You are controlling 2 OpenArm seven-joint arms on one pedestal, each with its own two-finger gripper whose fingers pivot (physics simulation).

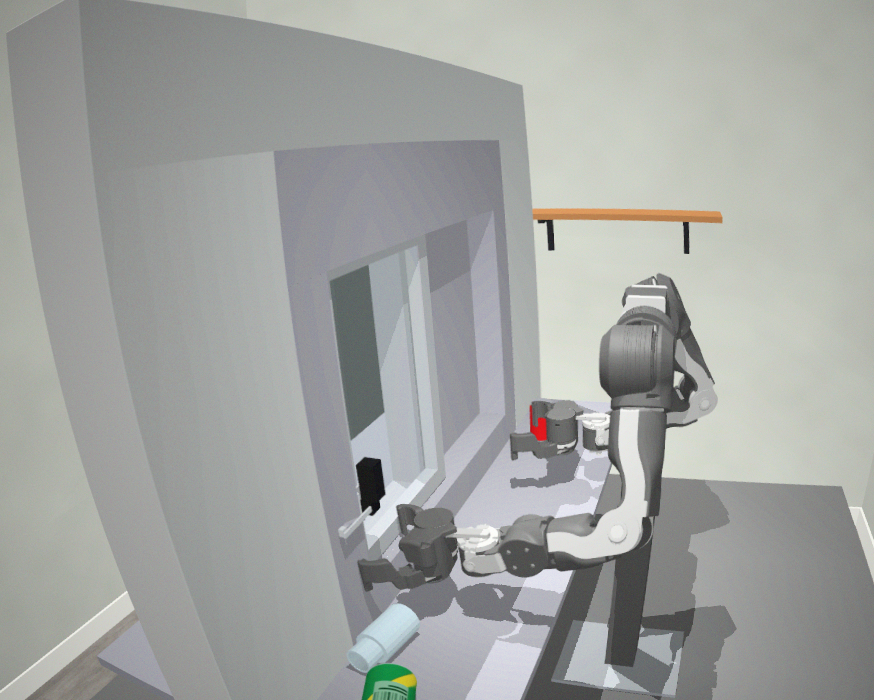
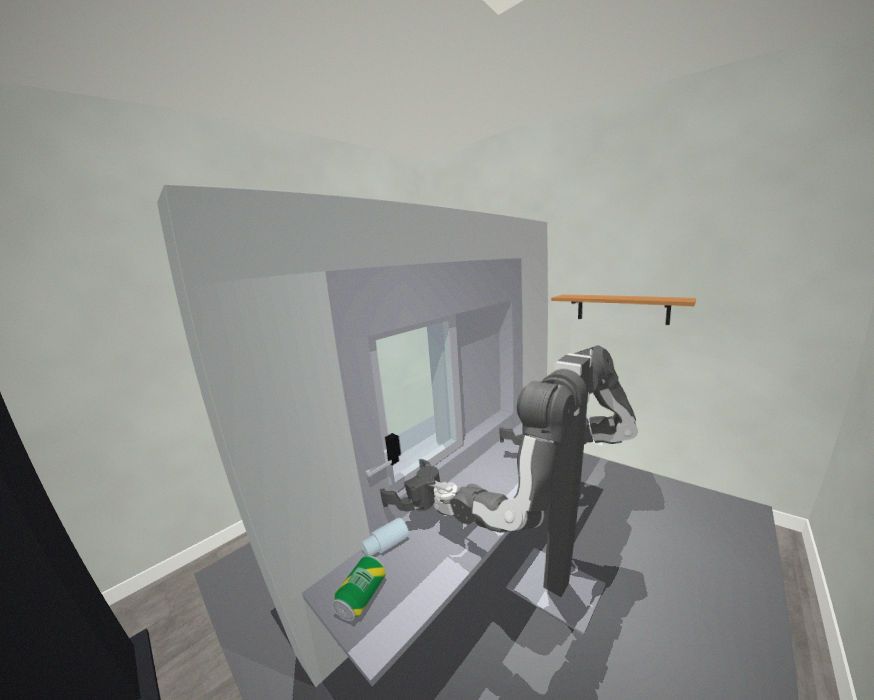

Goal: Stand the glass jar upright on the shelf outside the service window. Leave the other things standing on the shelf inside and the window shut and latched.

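Observation:
The pale blue glass jar lies on its side on the inside shelf. A green and yellow can also lies on its side, beside it. My left gripper is open above the shelf, near the window's lower left corner and apart from the jar. My right gripper is open at the shelf's far end. A red thing shows by its fingers, partly hidden. I cannot tell whether the window is shut or latched. The outside shelf cannot be made out.
The window frame stands in a thick grey wall. A black block and a pale bar are at its lower left. An orange wall shelf hangs behind.

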